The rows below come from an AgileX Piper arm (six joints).
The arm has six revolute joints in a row. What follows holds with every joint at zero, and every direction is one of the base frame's. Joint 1 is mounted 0.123 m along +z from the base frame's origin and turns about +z. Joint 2 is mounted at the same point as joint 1 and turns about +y. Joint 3 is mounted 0.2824 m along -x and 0.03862 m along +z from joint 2 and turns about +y. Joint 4 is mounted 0.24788 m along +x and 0.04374 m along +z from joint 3 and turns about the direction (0.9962, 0, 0.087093). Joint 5 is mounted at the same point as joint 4 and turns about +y. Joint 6 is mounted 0.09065 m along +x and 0.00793 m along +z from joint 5 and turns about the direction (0.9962, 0, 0.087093). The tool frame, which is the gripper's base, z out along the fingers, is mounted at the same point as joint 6; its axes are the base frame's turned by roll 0, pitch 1.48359 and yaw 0 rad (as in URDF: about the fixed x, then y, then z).
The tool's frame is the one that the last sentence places.
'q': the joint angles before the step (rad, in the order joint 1, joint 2, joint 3, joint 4, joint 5, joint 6). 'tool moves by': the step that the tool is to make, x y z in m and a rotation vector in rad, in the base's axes. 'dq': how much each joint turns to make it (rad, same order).
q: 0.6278, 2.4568, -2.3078, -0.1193, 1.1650, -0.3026
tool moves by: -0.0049, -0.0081, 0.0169, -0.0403, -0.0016, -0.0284
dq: 0.0000, -0.0402, 0.0104, -0.0411, 0.0559, 0.0241
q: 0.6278, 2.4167, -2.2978, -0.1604, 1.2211, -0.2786
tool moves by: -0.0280, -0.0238, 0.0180, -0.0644, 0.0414, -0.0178
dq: 0.0001, -0.1719, 0.2467, -0.0338, 0.0001, 0.0213
